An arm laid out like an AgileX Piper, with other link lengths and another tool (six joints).
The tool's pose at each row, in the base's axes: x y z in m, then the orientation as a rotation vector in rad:
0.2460, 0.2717, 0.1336, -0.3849, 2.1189, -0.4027
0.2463, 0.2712, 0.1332, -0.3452, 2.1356, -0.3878
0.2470, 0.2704, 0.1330, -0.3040, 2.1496, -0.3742
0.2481, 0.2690, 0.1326, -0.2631, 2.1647, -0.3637
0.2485, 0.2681, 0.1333, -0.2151, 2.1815, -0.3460
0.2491, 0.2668, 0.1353, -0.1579, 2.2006, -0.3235
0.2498, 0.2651, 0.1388, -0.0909, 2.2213, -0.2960
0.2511, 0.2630, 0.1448, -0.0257, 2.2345, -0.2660
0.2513, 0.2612, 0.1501, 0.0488, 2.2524, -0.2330
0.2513, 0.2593, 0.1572, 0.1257, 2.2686, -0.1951
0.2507, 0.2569, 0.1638, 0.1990, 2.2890, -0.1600
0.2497, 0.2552, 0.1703, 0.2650, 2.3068, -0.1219
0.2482, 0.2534, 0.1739, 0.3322, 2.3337, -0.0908
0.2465, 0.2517, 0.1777, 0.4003, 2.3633, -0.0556
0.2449, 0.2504, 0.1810, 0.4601, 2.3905, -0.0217
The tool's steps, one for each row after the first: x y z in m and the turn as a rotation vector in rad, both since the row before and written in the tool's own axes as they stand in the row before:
0.0003, -0.0003, 0.0005, 0.0014, 0.0138, 0.0345
0.0001, -0.0007, 0.0008, 0.0033, 0.0120, 0.0349
0.0002, -0.0012, 0.0013, 0.0050, 0.0143, 0.0333
-0.0005, -0.0011, 0.0001, 0.0023, 0.0155, 0.0409
-0.0015, -0.0019, -0.0004, 0.0017, 0.0184, 0.0489
-0.0027, -0.0026, -0.0012, 0.0014, 0.0212, 0.0573
-0.0051, -0.0034, -0.0022, -0.0002, 0.0149, 0.0568
-0.0040, -0.0028, -0.0027, 0.0004, 0.0217, 0.0638
-0.0054, -0.0029, -0.0041, -0.0022, 0.0220, 0.0667
-0.0047, -0.0031, -0.0042, -0.0013, 0.0278, 0.0621
-0.0044, -0.0022, -0.0047, -0.0057, 0.0262, 0.0574
-0.0019, -0.0021, -0.0032, 0.0004, 0.0366, 0.0542
-0.0019, -0.0020, -0.0036, -0.0018, 0.0411, 0.0548
-0.0015, -0.0015, -0.0033, -0.0033, 0.0388, 0.0480

